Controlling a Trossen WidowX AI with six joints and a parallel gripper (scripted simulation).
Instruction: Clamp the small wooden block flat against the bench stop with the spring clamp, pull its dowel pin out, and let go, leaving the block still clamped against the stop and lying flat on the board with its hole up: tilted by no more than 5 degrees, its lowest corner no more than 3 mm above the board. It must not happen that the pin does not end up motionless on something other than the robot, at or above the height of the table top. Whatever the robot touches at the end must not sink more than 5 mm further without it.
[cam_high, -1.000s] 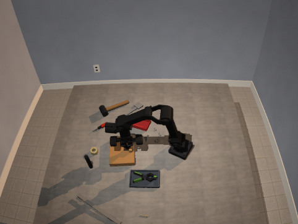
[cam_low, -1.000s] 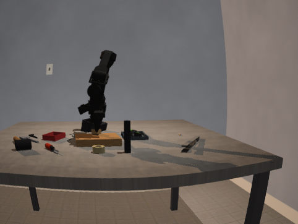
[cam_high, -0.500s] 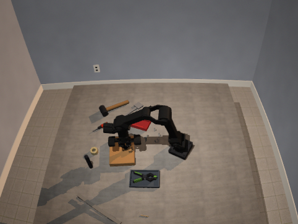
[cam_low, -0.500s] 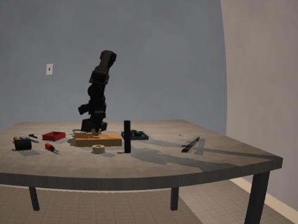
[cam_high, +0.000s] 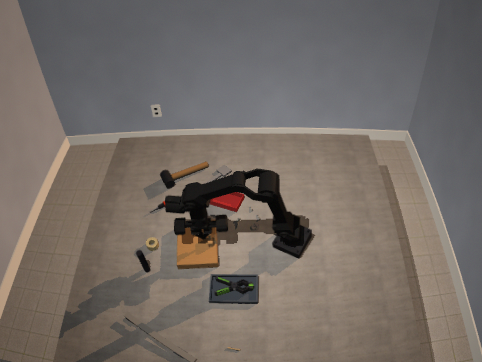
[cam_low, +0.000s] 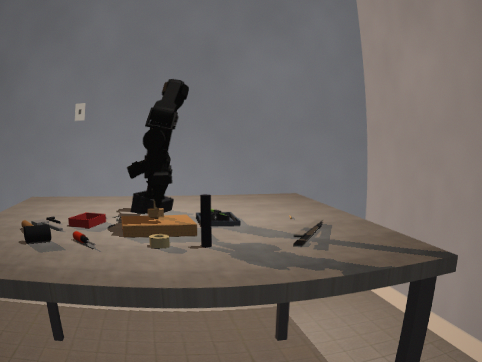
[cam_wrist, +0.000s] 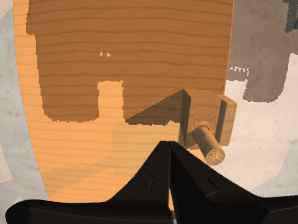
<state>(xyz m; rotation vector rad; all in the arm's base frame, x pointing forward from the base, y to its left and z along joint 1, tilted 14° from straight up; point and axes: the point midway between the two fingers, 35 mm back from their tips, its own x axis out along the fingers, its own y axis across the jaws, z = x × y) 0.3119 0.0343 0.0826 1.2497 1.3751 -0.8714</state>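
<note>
Now: the dowel pin 4 cm below my hand, 2 cm behind it and 1 cm to the right of it. Also, from my hand: wooden board 8 cm below, 3 cm ahead; bench stop 6 cm below, 4 cm behind, 2 cm to the right; small wooden block 6 cm below, 2 cm behind, 1 cm to the right.
</note>
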